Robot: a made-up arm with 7 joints.
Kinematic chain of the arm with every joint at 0, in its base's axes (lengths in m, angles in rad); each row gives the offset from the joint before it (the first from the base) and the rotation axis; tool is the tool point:
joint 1: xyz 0 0.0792 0 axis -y
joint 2: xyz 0 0.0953 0 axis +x
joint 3: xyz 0 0 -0.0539 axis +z
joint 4: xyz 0 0 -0.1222 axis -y
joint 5: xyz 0 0 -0.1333 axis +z
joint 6: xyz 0 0 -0.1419 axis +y
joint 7: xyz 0 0 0 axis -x
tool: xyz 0 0 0
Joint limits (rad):
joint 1: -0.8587..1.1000
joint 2: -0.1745..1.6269
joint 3: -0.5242..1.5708
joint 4: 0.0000..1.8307
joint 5: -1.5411..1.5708
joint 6: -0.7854..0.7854
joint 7: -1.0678..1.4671
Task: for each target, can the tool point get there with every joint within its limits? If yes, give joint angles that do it. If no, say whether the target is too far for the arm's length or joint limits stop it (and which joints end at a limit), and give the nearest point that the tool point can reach.
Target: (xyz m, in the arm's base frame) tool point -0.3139 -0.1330 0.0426
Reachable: no: joint limits stop it (at a limit: joint 1, joint 2, joint 4) | nearest point -0.3364 0.0961 -0.2904 | short by 0.405 m
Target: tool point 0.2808 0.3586 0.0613
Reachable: yes | joints 0.6467 1.3775 -0.3068 1.4702 -0.0413 0.1574 -0.8613
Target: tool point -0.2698 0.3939 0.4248
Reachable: no: too far | nearest point -0.1523 0.3745 0.2397 | short by 0.220 m
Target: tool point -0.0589 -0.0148 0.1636
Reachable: no: joint limits stop it (at a limit: joint 1, joint 2, joint 3, joint 4) | nearest point 0.1763 0.0251 0.1686 | short by 0.239 m
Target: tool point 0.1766 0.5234 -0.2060
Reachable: yes | joints 0.6242 0.6617 1.3640 0.4171 -0.5372 -0.0943 0.6442
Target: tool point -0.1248 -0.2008 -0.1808
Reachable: no: joint limits stop it (at a limit: joint 1, joint 2, joint 3) | nearest point -0.0590 0.0007 -0.3369 | short by 0.263 m
